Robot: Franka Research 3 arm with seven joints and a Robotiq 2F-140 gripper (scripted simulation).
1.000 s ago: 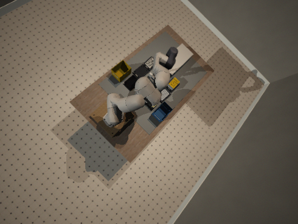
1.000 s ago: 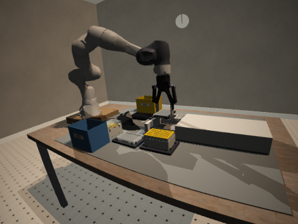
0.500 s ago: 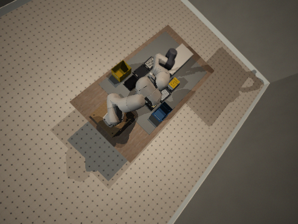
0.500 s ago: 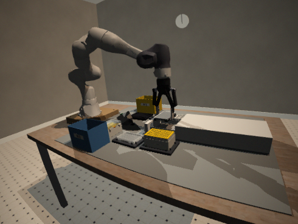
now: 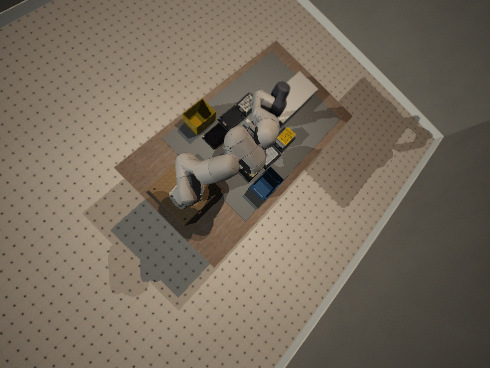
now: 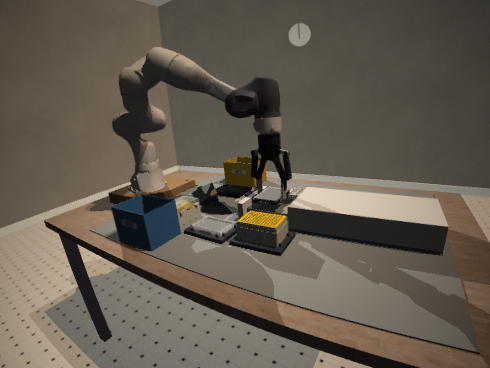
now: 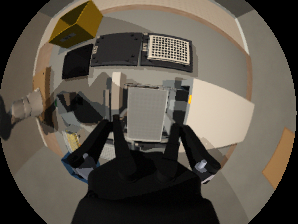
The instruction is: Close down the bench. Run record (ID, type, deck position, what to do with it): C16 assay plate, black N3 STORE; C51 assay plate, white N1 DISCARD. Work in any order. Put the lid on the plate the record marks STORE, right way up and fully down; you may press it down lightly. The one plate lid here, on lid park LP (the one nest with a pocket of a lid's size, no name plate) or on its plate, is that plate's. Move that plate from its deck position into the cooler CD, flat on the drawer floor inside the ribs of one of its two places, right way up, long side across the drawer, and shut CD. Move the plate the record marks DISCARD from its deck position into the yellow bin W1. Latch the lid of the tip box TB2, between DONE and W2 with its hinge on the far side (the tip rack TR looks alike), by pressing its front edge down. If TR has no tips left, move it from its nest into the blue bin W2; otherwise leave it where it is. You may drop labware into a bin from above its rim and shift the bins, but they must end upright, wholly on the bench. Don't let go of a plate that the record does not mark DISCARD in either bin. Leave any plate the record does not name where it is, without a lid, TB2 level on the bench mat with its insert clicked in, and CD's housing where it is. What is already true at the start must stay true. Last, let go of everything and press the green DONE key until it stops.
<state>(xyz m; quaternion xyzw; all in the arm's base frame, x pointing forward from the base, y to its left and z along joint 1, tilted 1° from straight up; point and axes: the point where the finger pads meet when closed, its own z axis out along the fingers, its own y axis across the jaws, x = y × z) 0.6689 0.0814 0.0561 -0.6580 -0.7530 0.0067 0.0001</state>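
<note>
Now: the cooler drawer 3 cm ahead of my hand, 1 cm to the left of it and 7 cm below it. Also, from my hand: tip rack TR: 7 cm ahead, 18 cm to the right, 4 cm below; then grey plate lid: 1 cm below; then cooler CD: 17 cm ahead, 2 cm to the left, 6 cm below.
</note>
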